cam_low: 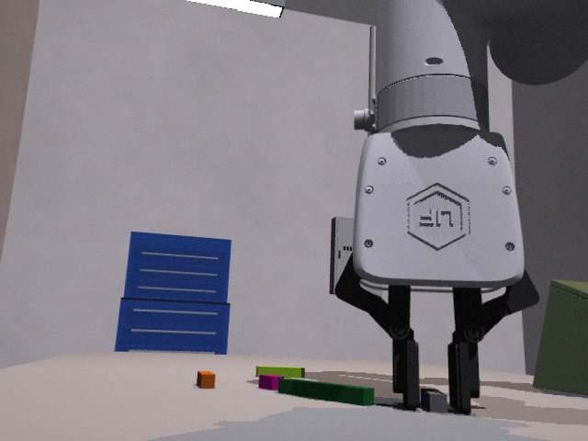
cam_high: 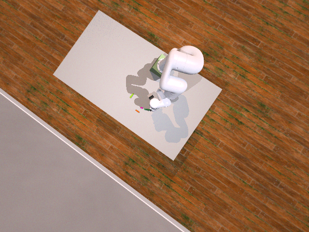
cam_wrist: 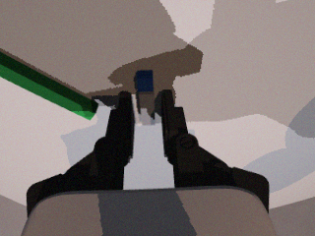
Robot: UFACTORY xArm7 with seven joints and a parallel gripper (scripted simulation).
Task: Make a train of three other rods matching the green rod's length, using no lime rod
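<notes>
The grey rod is 20 mm below my hand. Round my hand: magenta rod: 90 mm ahead, 100 mm to the right, 20 mm below; blue rod: 10 mm behind, 20 mm to the right, 20 mm below; green rod: 60 mm ahead, 40 mm to the right, 20 mm below.
</notes>
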